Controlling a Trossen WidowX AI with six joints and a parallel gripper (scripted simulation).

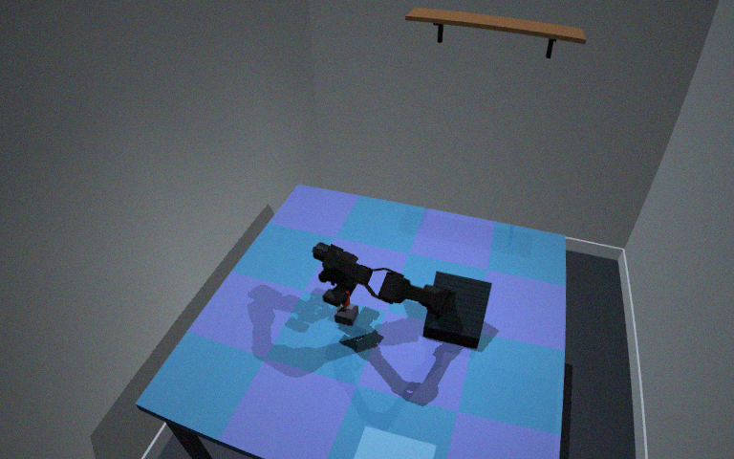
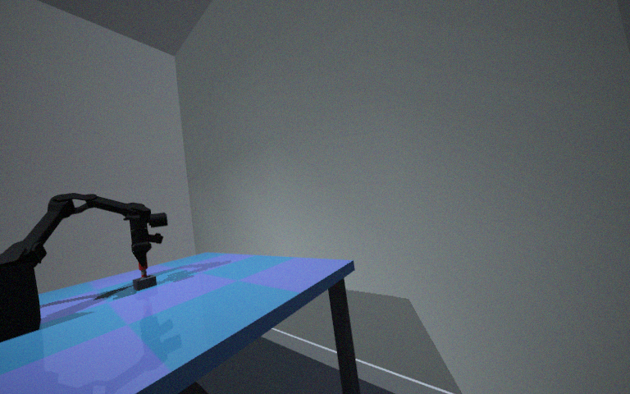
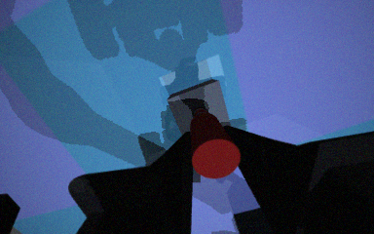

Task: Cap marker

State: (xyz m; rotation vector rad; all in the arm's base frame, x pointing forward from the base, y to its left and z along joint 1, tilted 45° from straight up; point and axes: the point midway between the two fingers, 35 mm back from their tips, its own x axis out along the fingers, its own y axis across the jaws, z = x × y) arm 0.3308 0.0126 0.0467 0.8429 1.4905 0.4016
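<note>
The holder block lies 70 mm below my gripper tip. From my gripper tip the other things lie so: red cap (10 mm above).
</note>
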